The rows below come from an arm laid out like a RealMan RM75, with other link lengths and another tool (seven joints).
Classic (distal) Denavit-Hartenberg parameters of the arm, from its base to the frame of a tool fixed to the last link. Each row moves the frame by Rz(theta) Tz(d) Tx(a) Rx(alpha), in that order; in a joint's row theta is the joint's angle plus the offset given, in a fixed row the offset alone. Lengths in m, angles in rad.
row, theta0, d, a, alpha
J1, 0, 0.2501, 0, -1.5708
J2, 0, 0, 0, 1.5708
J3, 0, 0.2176, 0, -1.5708
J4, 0, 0, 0, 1.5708
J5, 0, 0.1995, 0, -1.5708
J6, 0, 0, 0, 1.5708
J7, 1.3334, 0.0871, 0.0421, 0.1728
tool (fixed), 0, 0.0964, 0, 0
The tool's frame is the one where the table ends.
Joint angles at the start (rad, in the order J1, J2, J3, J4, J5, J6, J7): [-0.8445, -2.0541, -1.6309, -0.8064, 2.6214, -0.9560, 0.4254]
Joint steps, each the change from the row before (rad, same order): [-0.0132, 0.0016, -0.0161, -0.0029, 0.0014, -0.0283, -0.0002]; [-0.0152, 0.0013, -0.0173, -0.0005, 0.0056, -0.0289, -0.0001]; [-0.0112, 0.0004, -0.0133, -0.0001, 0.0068, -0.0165, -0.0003]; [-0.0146, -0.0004, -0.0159, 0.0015, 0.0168, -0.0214, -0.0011]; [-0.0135, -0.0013, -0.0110, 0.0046, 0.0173, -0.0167, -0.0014]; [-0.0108, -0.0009, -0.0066, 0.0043, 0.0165, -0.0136, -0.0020]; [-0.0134, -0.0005, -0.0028, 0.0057, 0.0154, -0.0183, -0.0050]
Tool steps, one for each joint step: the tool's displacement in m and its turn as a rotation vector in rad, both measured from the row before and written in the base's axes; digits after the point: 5 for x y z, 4 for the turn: [0.00368, 0.00024, 0.00200, -0.0099, -0.0017, 0.0079]; [0.00329, 0.00030, 0.00203, -0.0104, 0.0021, 0.0076]; [0.00254, 0.00090, 0.00166, -0.0037, 0.0020, 0.0029]; [0.00187, 0.00089, 0.00189, -0.0054, 0.0106, 0.0032]; [0.00088, 0.00038, 0.00083, -0.0061, 0.0134, 0.0024]; [0.00004, 0.00012, 0.00058, -0.0054, 0.0148, 0.0019]; [0.00030, -0.00064, 0.00002, -0.0096, 0.0173, 0.0043]
